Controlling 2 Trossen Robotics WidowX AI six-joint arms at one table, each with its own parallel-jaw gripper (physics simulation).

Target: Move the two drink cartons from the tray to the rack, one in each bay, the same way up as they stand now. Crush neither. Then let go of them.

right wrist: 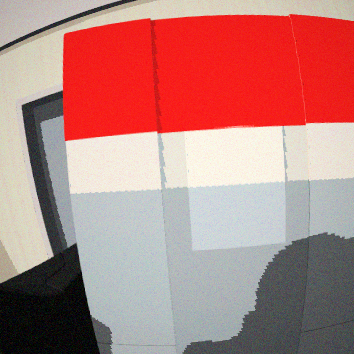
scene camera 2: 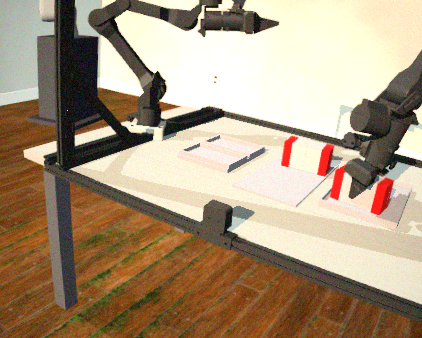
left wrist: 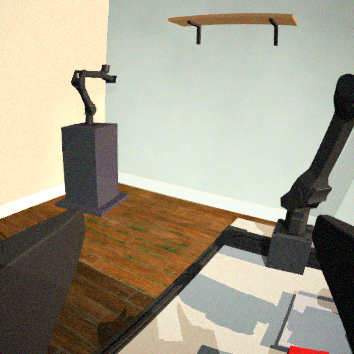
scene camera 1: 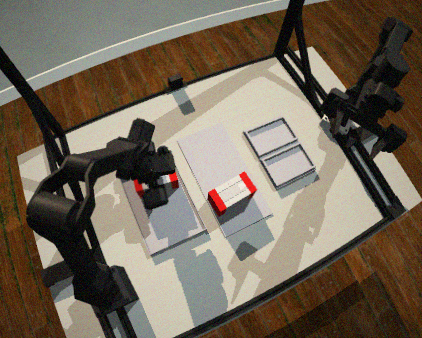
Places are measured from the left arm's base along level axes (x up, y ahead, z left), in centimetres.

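Pixels of known places: left gripper, fingertip midpoint: [scene camera 2: 277, 22] [left wrist: 203, 225] [scene camera 1: 352, 148]; right gripper, fingertip midpoint: [right wrist: 218, 222] [scene camera 2: 355, 194] [scene camera 1: 160, 181]; left arm's base at its link origin: [scene camera 2: 148, 123]; right arm's base at its link origin: [left wrist: 293, 229] [scene camera 1: 105, 291].
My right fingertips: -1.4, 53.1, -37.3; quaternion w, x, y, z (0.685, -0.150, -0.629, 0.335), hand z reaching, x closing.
Observation:
Ahead of a thing's pixels: the offset from my right fingertips to its top centre, as dx, dy, dz. "spot": to the spot under its first point. Level surfaces: height alone.
A white drink carton @(+5.2, +0.9, -0.7) [scene camera 1: 173, 180] [scene camera 2: 367, 200] [right wrist: 225, 150] with red ends is at one end of the low-walled tray @(-0.6, +5.0, +3.6) [scene camera 1: 180, 244] [scene camera 2: 350, 211]. My right gripper [scene camera 1: 157, 181] [scene camera 2: 361, 184] is lowered around it and shut on it; in the right wrist view its panels sit close together with one finger against the side, the other finger hidden. A second red-ended carton @(+5.0, -7.7, +19.7) [scene camera 1: 233, 193] [scene camera 2: 306, 159] [left wrist: 308, 350] rests on the flat board. The two-bay rack @(-0.2, -30.0, +24.9) [scene camera 1: 279, 151] [scene camera 2: 202, 162] holds no carton. My left gripper [scene camera 2: 272, 23] [left wrist: 203, 225] is open and empty, raised high near its own base.
The flat pale board @(dx -1.8) [scene camera 1: 210, 150] [scene camera 2: 290, 187] lies between tray and rack. A small black block @(spot: +2.7, -30.8, -16.6) [scene camera 1: 175, 81] [scene camera 2: 217, 215] is fixed to the table's edge rail. Black frame posts @(spot: +16.1, -64.4, +9.5) [scene camera 1: 295, 30] [scene camera 2: 65, 80] rise at the table's ends.

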